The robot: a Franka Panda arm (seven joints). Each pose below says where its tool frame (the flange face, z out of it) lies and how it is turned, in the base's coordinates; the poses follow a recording.
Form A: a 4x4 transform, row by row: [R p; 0 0 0 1], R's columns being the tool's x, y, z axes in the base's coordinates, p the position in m. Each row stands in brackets.
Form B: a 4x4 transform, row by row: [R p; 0 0 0 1], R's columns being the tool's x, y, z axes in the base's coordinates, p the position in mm. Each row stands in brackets. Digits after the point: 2 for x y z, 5 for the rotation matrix.
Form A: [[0.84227 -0.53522 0.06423 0.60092], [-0.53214 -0.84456 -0.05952 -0.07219], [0.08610 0.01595 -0.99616 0.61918], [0 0 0 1]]
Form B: [[0.84227 -0.53522 0.06423 600.92], [-0.53214 -0.84456 -0.05952 -72.19], [0.08610 0.01595 -0.99616 619.18], [0 0 0 1]]
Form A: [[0.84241 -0.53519 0.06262 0.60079], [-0.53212 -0.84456 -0.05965 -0.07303], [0.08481 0.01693 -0.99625 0.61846], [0 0 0 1]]
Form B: [[0.84241 -0.53519 0.06262 600.79], [-0.53212 -0.84456 -0.05965 -73.03], [0.08481 0.01693 -0.99625 618.46], [0 0 0 1]]
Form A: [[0.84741 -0.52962 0.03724 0.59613], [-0.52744 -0.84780 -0.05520 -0.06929], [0.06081 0.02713 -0.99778 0.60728], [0 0 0 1]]
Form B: [[0.84741 -0.52962 0.03724 596.13], [-0.52744 -0.84780 -0.05520 -69.29], [0.06081 0.02713 -0.99778 607.28], [0 0 0 1]]
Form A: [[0.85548 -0.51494 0.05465 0.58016], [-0.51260 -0.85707 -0.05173 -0.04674], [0.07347 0.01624 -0.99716 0.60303], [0 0 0 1]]
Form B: [[0.85548 -0.51494 0.05465 580.16], [-0.51260 -0.85707 -0.05173 -46.74], [0.07347 0.01624 -0.99716 603.03], [0 0 0 1]]
